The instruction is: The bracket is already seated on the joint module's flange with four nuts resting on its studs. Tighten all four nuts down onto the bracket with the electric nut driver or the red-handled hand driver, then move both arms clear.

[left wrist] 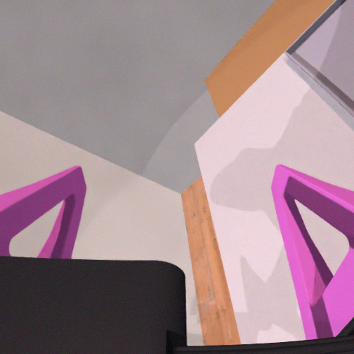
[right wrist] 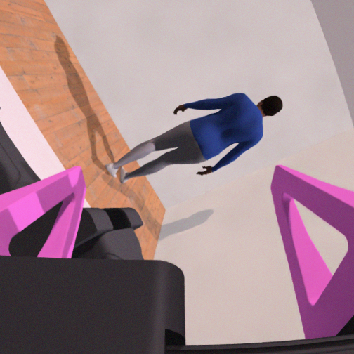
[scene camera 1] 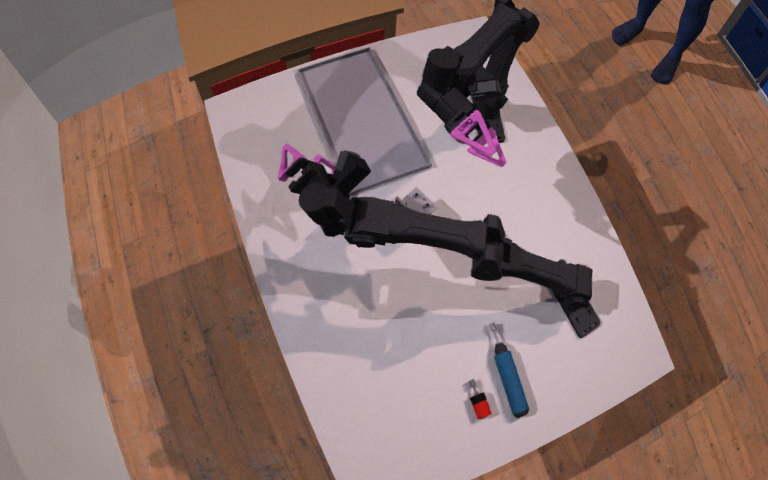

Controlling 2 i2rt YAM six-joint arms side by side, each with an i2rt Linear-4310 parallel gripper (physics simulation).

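Where they show: left gripper, fingertip midpoint: (scene camera 1: 300,151); right gripper, fingertip midpoint: (scene camera 1: 499,159); left arm's base at its link origin: (scene camera 1: 571,299); right arm's base at its link origin: (scene camera 1: 486,111).
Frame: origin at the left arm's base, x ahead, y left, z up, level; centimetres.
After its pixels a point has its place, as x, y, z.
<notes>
A grey bracket (scene camera 1: 419,198) @[22.2, -38.5, 6.6] with dark round spots lies near the tray's lower corner in scene camera 1, partly hidden by the left arm; the joint module and the state of its nuts cannot be made out. The electric nut driver (scene camera 1: 511,380) @[25.0, 8.8, 4.1], with a blue handle, lies at the lower right of the table. The short red-handled driver (scene camera 1: 480,406) @[34.0, 10.3, 3.4] lies just left of it. My left gripper (scene camera 1: 303,153) @[43.6, -52.7, 25.7] (left wrist: 178,176) is open and empty, above the table's left part, left of the bracket. My right gripper (scene camera 1: 490,148) @[15.8, -26.1, 41.4] (right wrist: 177,176) is open and empty, up and right of the bracket.
A grey rimmed tray (scene camera 1: 401,107) @[11.1, -65.3, 1.4] (left wrist: 320,84) lies at the table's upper part. The left arm (scene camera 1: 436,229) @[30.3, -22.6, 32.5] stretches across the table's middle, between the drivers and the bracket. A wooden cabinet (scene camera 1: 271,33) stands behind the table. A person (right wrist: 227,127) stands beyond it in the right wrist view.
</notes>
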